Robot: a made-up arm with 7 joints.
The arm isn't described. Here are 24 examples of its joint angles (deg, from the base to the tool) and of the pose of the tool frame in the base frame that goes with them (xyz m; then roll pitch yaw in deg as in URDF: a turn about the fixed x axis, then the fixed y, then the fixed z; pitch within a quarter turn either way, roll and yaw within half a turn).
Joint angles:
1: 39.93 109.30 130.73 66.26 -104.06 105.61 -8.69
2: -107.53 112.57 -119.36 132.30 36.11 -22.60 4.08
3: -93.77 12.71 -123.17 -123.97 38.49 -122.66 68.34
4: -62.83 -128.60 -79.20 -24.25 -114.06 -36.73 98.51
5: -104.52 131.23 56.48 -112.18 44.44 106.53 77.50
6: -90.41 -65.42 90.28 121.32 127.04 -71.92 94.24
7: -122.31 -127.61 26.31 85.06 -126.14 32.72 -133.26
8: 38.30 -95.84 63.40 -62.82 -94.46 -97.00 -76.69
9: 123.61 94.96 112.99 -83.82 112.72 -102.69 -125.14
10: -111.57 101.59 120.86 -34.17 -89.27 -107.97 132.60
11: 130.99 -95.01 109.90 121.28 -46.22 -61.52 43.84
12: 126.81 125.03 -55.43 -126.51 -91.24 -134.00 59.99
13: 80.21 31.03 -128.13 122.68 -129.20 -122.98 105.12
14: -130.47 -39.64 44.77 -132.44 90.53 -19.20 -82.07
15: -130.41 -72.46 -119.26 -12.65 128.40 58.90 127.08
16: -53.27 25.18 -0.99 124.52 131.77 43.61 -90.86
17: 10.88 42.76 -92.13 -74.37 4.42 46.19 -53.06
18: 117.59 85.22 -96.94 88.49 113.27 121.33 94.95
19: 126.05 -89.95 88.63 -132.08 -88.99 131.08 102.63
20: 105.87 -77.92 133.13 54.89 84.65 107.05 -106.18
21: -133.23 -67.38 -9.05 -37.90 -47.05 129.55 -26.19
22: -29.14 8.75 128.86 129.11 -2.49 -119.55 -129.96
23: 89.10 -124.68 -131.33 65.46 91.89 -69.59 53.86
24: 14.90 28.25 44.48 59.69 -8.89 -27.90 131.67
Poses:
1: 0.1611 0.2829 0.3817 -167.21 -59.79 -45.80
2: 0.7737 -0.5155 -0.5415 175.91 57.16 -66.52
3: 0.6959 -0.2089 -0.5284 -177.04 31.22 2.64
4: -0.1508 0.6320 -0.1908 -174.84 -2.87 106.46
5: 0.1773 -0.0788 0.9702 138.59 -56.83 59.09
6: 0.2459 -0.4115 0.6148 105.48 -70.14 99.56
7: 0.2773 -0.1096 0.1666 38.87 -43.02 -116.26
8: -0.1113 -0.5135 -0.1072 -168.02 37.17 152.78
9: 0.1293 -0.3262 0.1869 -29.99 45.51 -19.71
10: -0.0131 -0.5764 0.5228 20.20 -16.05 -112.23
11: -0.9260 -0.1041 0.4009 152.27 -28.93 146.02
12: -0.4450 0.0644 0.4049 72.26 -39.97 156.55
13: 0.4160 -0.3957 -0.1515 38.48 12.87 -53.48
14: 0.1898 0.3448 -0.1803 153.35 52.32 -54.24
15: -0.4440 0.3740 0.7344 46.93 -39.98 50.22
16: 0.2982 -0.5703 0.2954 -147.16 8.91 -166.70
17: 0.4193 -0.5437 -0.2516 17.95 -32.28 4.46
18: 0.1164 -1.0513 0.4436 -87.35 -65.12 -73.73
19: 0.1686 -0.5042 -0.5607 45.09 74.56 -102.47
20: 0.0011 -0.4916 0.7100 -116.78 37.24 -103.23
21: 0.3965 -0.5404 -0.0086 142.38 -4.78 -72.38
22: 0.1537 0.1644 0.1116 -21.93 5.50 -93.03
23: 0.0312 -0.7118 1.1160 58.15 -53.09 -90.88
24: 0.7862 -0.2834 0.5404 40.03 -27.58 -62.95
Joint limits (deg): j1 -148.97..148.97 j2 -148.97..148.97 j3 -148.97..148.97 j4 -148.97..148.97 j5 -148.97..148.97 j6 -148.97..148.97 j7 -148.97..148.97
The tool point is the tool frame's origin. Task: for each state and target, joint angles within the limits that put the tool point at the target. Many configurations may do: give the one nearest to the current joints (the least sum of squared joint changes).
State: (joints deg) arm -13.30 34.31 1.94 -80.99 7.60 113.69 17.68
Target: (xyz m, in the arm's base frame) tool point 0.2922 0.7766 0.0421
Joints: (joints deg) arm -1.79 41.42 17.12 -89.20 44.73 116.76 20.52
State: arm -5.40 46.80 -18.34 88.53 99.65 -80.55 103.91
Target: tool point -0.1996 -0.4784 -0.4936
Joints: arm 26.15 42.97 -17.40 78.74 109.47 -125.60 115.90
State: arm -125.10 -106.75 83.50 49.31 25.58 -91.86 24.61
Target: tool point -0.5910 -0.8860 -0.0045
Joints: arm -145.83 -112.88 78.43 39.11 -12.55 -118.93 -20.59
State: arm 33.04 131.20 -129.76 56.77 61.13 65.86 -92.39
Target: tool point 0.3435 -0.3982 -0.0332
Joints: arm 12.21 144.90 -98.23 38.83 43.24 75.87 -126.42
